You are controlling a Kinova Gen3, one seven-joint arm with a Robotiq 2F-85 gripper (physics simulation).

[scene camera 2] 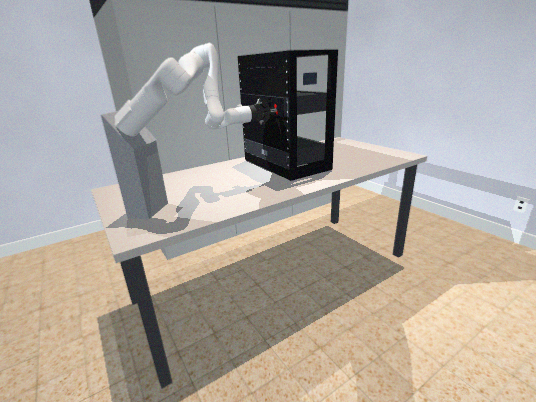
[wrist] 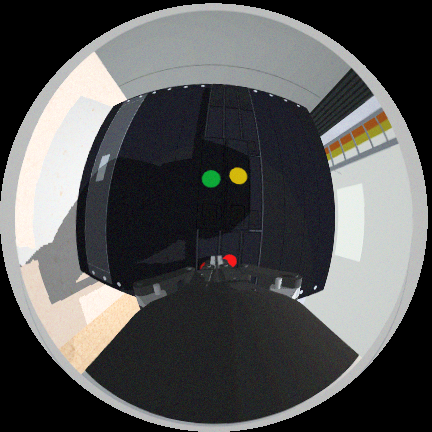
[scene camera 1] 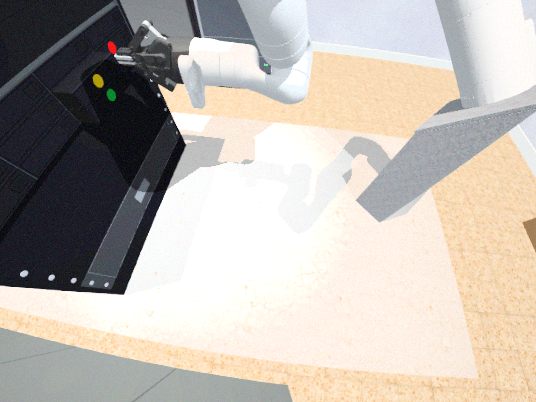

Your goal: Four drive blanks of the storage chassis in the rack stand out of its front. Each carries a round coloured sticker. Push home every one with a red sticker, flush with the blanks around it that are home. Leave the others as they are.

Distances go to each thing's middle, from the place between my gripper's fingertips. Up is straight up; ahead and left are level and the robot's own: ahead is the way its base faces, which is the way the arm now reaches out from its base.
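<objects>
The green-sticker blank (wrist: 209, 198) is here with my hand, and measured from my hand it lies 5 cm ahead of my hand, 9 cm to the left of my hand and 1 cm below my hand.
</objects>
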